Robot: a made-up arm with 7 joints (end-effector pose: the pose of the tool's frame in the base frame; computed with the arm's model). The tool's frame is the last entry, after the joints.
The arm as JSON. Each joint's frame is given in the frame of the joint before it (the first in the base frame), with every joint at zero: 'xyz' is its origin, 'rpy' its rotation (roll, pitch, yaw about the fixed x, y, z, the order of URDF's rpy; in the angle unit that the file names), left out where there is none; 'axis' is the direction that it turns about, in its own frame. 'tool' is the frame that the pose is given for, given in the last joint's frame.
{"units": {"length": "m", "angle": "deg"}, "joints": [
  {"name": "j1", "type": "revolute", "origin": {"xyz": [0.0, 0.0, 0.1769], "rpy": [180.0, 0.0, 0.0]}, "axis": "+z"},
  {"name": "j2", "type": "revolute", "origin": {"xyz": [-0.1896, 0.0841, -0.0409], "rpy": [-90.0, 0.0, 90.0]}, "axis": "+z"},
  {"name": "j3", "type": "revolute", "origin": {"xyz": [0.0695, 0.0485, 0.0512], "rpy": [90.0, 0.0, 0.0]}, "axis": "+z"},
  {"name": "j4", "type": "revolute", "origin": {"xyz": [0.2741, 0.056, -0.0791], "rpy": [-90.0, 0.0, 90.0]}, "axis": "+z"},
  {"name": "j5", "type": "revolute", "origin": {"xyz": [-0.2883, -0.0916, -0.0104], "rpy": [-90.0, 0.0, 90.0]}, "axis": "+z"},
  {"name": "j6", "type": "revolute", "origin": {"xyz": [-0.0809, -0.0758, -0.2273], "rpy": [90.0, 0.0, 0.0]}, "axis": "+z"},
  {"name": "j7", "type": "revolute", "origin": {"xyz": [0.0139, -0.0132, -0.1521], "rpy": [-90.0, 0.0, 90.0]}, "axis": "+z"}
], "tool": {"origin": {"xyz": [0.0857, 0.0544, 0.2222], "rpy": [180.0, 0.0, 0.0]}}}
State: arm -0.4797 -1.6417 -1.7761 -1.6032 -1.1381 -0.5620 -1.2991
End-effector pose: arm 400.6 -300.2 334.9 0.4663 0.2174 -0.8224 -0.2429
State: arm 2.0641 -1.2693 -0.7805 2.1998 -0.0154 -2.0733 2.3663
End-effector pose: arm -109.6 323.1 -359.8 0.1757 -0.5506 0.0986 0.8101
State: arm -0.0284 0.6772 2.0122 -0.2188 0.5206 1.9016 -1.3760
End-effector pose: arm -396.6 24.1 53.3 0.8743 0.4361 -0.1912 0.0945
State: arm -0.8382 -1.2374 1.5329 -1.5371 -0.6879 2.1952 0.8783
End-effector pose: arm -356.9 -539.6 251.0 0.1650 -0.1578 0.7600 -0.6085
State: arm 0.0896 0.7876 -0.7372 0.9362 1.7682 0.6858 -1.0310
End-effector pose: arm -339.2 -84.2 387.1 0.6466 0.6465 0.3937 0.0951
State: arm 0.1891 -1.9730 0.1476 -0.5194 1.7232 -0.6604 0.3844
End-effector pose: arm -17.5 -70.9 58.6 0.4121 -0.8594 0.0689 0.2948
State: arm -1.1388 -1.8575 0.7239 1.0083 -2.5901 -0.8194 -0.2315
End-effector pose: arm -185.9 -235.7 -146.7 0.2265 0.2413 -0.2771 0.9020
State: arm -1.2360 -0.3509 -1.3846 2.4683 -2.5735 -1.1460 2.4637
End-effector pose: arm 270.7 1.8 2.8 0.1638 -0.1136 -0.0451 0.9789
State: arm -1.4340 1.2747 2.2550 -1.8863 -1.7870 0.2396 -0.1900
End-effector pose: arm -289.9 -533.1 -118.6 0.0182 0.0015 0.3532 0.9354
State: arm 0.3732 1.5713 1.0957 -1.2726 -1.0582 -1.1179 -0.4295
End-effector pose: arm -418.4 486.2 549.9 0.4273 0.8862 0.1014 -0.1474
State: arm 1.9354 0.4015 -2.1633 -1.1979 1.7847 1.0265 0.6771
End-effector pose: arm 34.8 266.3 153.2 0.7069 0.4820 0.2044 0.4756
